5 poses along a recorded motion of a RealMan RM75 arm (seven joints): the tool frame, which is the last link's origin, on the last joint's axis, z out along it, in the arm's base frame.
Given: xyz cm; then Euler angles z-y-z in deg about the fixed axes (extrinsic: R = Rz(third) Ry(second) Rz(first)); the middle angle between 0 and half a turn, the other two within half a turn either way.
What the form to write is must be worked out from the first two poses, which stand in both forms.
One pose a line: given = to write
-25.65 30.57 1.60 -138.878 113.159 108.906 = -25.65 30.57 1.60; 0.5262 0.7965 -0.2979; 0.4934 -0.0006 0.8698; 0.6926 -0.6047 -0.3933
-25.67 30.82 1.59 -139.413 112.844 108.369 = -25.67 30.82 1.59; 0.5245 0.8003 -0.2904; 0.4848 -0.0004 0.8746; 0.6999 -0.5996 -0.3882
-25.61 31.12 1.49 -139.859 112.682 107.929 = -25.61 31.12 1.49; 0.5226 0.8039 -0.2840; 0.4789 -0.0012 0.8779; 0.7053 -0.5948 -0.3856
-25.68 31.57 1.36 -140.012 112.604 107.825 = -25.68 31.57 1.36; 0.5216 0.8050 -0.2826; 0.4771 -0.0006 0.8789; 0.7073 -0.5933 -0.3844
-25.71 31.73 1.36 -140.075 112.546 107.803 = -25.71 31.73 1.36; 0.5211 0.8054 -0.2824; 0.4762 0.0002 0.8793; 0.7083 -0.5927 -0.3834
